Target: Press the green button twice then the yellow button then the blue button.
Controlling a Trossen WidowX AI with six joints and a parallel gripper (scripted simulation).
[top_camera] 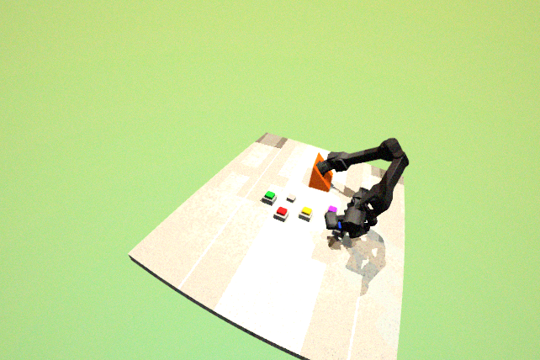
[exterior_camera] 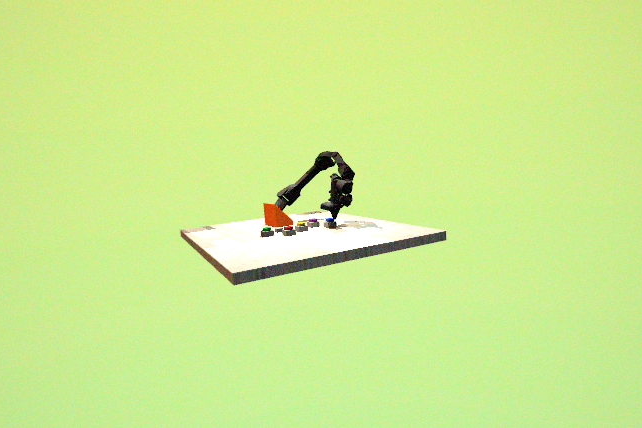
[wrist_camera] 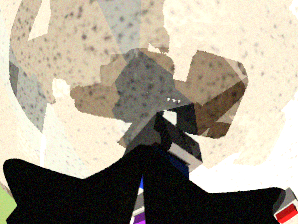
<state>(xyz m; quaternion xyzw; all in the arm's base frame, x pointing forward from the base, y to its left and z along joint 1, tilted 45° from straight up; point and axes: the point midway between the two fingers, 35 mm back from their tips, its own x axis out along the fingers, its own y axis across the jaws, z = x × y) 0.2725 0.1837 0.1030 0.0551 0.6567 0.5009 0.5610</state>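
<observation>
Right now my gripper tip is 1 cm past the blue button and 2 cm to the left of it. The rest, counted from my gripper tip: yellow button 2 cm behind, 17 cm to the right; purple button 9 cm behind, 8 cm to the right; red button 3 cm ahead, 25 cm to the right.
</observation>
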